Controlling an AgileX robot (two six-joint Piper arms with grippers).
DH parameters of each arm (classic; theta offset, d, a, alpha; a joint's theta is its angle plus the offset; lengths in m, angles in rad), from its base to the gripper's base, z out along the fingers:
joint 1: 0 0.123 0 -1.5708
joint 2: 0.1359 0 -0.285 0
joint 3: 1.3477 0 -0.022 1.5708
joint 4: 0 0.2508 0 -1.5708
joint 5: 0 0 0.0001 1.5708
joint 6: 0 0.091 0 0
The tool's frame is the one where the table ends.
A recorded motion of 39 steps. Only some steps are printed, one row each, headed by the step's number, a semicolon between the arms.
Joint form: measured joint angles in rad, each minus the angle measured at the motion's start. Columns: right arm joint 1, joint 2, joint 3, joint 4, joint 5, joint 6; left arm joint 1, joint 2, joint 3, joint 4, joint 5, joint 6.
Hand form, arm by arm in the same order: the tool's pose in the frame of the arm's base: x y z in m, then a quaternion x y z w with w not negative. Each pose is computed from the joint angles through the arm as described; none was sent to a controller.
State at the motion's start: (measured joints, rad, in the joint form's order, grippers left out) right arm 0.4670 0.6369 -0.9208 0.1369 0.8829 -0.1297; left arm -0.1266 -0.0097 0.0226 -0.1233 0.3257 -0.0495
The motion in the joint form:
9: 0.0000 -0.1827 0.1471 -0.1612 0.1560 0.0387; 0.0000 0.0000 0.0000 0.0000 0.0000 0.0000
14: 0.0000 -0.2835 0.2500 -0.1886 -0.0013 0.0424; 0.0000 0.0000 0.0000 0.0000 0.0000 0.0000
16: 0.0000 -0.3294 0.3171 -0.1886 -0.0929 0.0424; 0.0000 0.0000 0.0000 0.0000 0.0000 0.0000
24: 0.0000 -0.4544 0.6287 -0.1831 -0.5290 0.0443; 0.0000 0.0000 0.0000 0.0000 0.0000 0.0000
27: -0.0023 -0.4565 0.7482 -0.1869 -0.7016 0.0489; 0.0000 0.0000 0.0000 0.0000 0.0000 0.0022
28: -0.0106 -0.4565 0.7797 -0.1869 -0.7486 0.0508; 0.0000 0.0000 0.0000 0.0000 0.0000 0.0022
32: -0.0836 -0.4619 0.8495 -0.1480 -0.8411 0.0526; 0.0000 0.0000 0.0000 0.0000 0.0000 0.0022
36: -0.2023 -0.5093 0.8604 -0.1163 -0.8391 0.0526; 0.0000 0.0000 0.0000 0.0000 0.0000 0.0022
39: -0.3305 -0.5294 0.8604 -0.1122 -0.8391 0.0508; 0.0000 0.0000 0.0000 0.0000 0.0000 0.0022
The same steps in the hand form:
9: 0.0528 0.0245 0.3472 -0.24633 0.85713 0.07260 0.44652; 0.0530 -0.0104 0.1769 -0.00362 0.78940 -0.10495 0.60483
14: 0.0473 0.0198 0.3341 -0.23715 0.82027 0.07298 0.51535; 0.0530 -0.0104 0.1769 -0.00362 0.78940 -0.10495 0.60483
16: 0.0465 0.0197 0.3235 -0.23339 0.80177 0.07883 0.54450; 0.0530 -0.0104 0.1769 -0.00362 0.78940 -0.10495 0.60483
24: 0.0550 0.0261 0.2685 -0.21816 0.72832 0.10333 0.64131; 0.0530 -0.0104 0.1769 -0.00362 0.78940 -0.10495 0.60483
27: 0.0611 0.0297 0.2441 -0.21454 0.71044 0.10835 0.66144; 0.0530 -0.0104 0.1769 -0.00275 0.78941 -0.10428 0.60494
28: 0.0624 0.0300 0.2377 -0.21027 0.70629 0.10791 0.66730; 0.0530 -0.0104 0.1769 -0.00275 0.78941 -0.10428 0.60494
32: 0.0655 0.0264 0.2226 -0.16978 0.70732 0.10075 0.67876; 0.0530 -0.0104 0.1769 -0.00275 0.78941 -0.10428 0.60494
36: 0.0638 0.0174 0.2220 -0.11473 0.70621 0.07291 0.69483; 0.0530 -0.0104 0.1769 -0.00275 0.78941 -0.10428 0.60494
39: 0.0635 0.0088 0.2233 -0.06783 0.70516 0.02941 0.70519; 0.0530 -0.0104 0.1769 -0.00275 0.78941 -0.10428 0.60494

